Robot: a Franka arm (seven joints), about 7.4 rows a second.
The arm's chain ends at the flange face. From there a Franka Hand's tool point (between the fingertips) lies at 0.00 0.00 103.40 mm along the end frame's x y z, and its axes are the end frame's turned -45 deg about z.
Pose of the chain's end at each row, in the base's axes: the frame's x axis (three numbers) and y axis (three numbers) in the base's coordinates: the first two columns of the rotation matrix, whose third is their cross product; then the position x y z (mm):
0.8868 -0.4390 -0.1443 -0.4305 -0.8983 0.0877 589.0 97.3 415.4
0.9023 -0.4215 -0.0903 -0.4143 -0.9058 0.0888 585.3 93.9 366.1
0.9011 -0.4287 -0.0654 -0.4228 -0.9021 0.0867 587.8 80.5 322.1
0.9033 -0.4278 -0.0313 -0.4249 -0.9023 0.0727 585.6 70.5 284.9
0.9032 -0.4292 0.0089 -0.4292 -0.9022 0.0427 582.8 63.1 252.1
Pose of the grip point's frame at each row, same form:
0.9315 0.3248 -0.1640 0.3227 -0.9456 -0.0400 571.6 95.7 313.5
0.9310 0.3425 -0.1266 0.3451 -0.9385 -0.0011 573.0 89.5 263.5
0.9361 0.3347 -0.1076 0.3382 -0.9410 0.0151 577.9 75.3 219.3
0.9392 0.3355 -0.0735 0.3383 -0.9405 0.0293 579.5 65.1 181.8
0.9421 0.3345 -0.0239 0.3352 -0.9414 0.0365 581.7 58.7 148.8

